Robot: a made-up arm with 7 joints. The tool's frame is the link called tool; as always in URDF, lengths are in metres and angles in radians.
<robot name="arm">
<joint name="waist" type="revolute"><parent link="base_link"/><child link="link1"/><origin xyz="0 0 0.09"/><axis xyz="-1 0 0"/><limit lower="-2.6" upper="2.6" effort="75" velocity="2.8"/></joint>
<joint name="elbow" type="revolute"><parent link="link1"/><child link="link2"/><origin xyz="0.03 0.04 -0.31"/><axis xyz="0 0 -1"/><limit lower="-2.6" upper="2.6" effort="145" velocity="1.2"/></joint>
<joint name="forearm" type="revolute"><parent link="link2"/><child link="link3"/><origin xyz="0.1 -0.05 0.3"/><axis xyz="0 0 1"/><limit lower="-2.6" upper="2.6" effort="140" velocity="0.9"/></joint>
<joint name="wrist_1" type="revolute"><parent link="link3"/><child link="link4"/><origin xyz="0.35 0.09 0.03"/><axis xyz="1 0 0"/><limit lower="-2.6" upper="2.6" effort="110" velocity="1.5"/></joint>
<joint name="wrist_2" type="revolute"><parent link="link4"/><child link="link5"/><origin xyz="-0.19 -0.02 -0.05"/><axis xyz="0 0 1"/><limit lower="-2.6" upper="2.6" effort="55" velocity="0.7"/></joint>
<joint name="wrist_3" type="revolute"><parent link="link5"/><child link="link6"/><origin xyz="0 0.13 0.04"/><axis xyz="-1 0 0"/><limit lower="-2.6" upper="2.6" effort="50" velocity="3.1"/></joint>
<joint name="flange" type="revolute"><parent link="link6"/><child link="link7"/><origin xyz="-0.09 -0.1 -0.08"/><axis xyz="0 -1 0"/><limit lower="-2.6" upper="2.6" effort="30" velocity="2.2"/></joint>
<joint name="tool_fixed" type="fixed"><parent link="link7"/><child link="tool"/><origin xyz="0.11 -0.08 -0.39"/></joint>
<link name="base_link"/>
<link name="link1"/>
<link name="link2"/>
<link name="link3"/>
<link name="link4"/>
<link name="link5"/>
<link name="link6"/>
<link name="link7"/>
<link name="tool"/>
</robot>
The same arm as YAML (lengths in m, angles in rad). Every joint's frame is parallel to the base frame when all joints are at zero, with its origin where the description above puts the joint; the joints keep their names.
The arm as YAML. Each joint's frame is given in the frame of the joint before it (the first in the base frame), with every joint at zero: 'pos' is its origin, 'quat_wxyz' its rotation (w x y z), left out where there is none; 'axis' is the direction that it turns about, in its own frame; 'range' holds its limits. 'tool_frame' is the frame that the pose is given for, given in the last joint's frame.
length_unit: m
angle_unit: rad
joints:
  - joint: waist
    pos: [0.0, 0.0, 0.09]
    axis: "-x"
    range: [-2.6, 2.6]
  - joint: elbow
    pos: [0.03, 0.04, -0.31]
    axis: "-z"
    range: [-2.6, 2.6]
  - joint: forearm
    pos: [0.1, -0.05, 0.3]
    axis: "+z"
    range: [-2.6, 2.6]
  - joint: wrist_1
    pos: [0.35, 0.09, 0.03]
    axis: "+x"
    range: [-2.6, 2.6]
  - joint: wrist_2
    pos: [-0.19, -0.02, -0.05]
    axis: "+z"
    range: [-2.6, 2.6]
  - joint: wrist_3
    pos: [0.0, 0.13, 0.04]
    axis: "-x"
    range: [-2.6, 2.6]
  - joint: flange
    pos: [-0.09, -0.1, -0.08]
    axis: "-y"
    range: [-2.6, 2.6]
tool_frame:
  pos: [0.11, -0.08, -0.39]

